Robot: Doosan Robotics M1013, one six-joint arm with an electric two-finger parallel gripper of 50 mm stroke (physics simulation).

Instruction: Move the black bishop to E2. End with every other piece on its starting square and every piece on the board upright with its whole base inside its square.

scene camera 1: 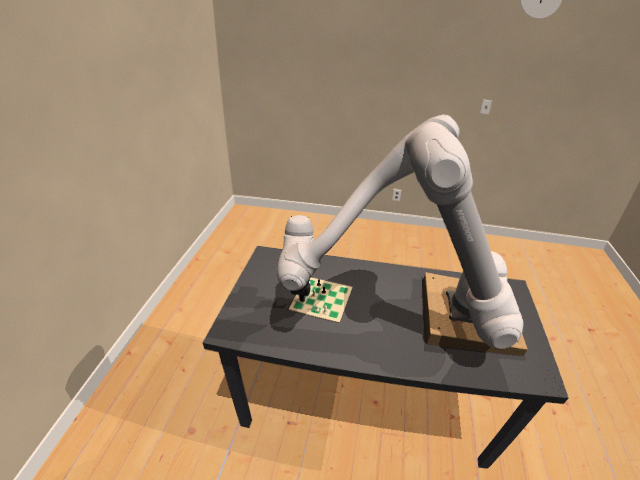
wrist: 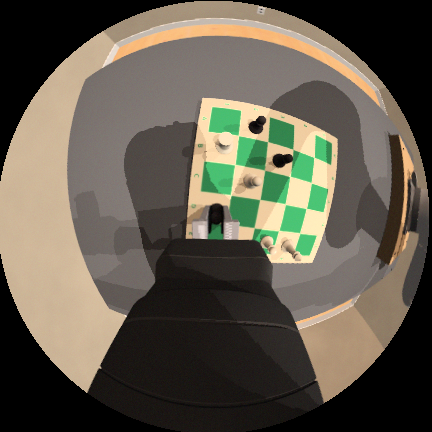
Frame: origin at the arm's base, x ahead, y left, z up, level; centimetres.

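Seen in the pictures: gripper, fingertip midpoint: (scene camera 1: 302,298) (wrist: 216,213).
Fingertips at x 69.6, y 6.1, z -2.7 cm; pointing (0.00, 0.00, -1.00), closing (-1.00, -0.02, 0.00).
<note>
Offsets run from my fingertips to a thing's middle. "spot": to the spot under its first point.
My gripper (scene camera 1: 303,295) (wrist: 216,213) is shut on a black piece with a rounded head, which I take for the black bishop {dy -0.1, dx +0.0, dz +1.2 cm} (wrist: 216,213). It is over the D1 area of the green-and-cream board {dy -3.5, dx -7.6, dz -1.3 cm} (scene camera 1: 341,290) (wrist: 244,212), upright between the fingers. Its base is hidden, so I cannot tell whether it touches the board. Part of the cream square E2 {spot: dy +2.9, dx -4.3, dz -1.0 cm} (wrist: 247,233) shows in the wrist view, right of the fingers, with no piece visible on it.
A black piece {dy -11.2, dx -4.7, dz +0.6 cm} (wrist: 257,125) stands on A2, another {dy -7.1, dx -7.9, dz +0.6 cm} (wrist: 281,160) on B3. A white piece {dy -8.3, dx -0.8, dz +0.6 cm} (wrist: 224,142) stands on B1, another {dy -4.1, dx -4.2, dz +0.6 cm} (wrist: 251,181) on C2. Two pale pieces stand close to E2's right: one {dy +4.0, dx -7.2, dz +0.6 cm} (wrist: 268,243) on E3, one {dy +4.8, dx -10.9, dz +1.2 cm} (wrist: 289,247) on E4.
</note>
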